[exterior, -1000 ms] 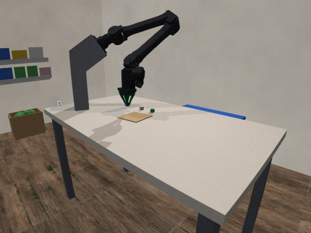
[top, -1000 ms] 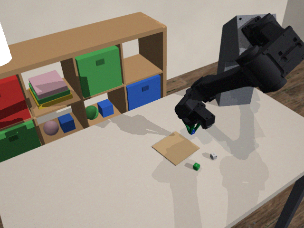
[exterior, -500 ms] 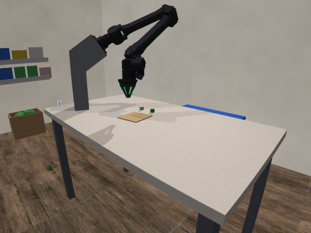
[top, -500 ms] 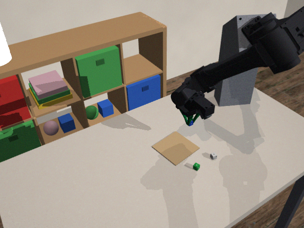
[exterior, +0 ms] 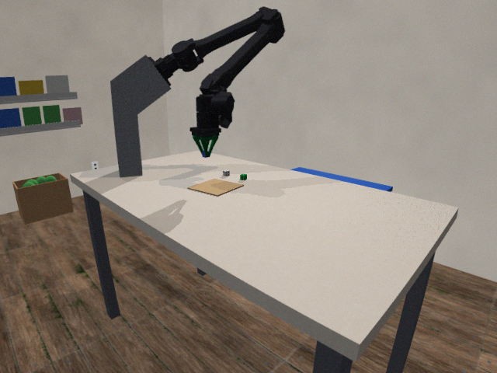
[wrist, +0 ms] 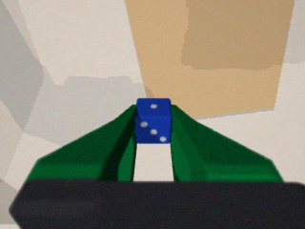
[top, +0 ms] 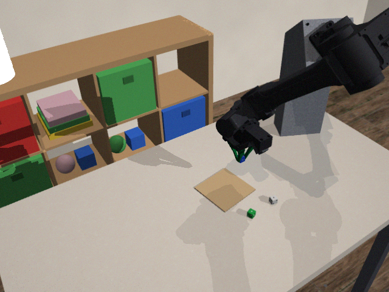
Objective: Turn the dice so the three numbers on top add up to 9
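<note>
Right now the tan mat is 50 mm ahead of my hand and 110 mm below it. From my hand the other things lie so: green die 40 mm ahead, 140 mm to the left, 100 mm below; then blue die right at my hand; then white die 50 mm behind, 120 mm to the left, 100 mm below.
</note>
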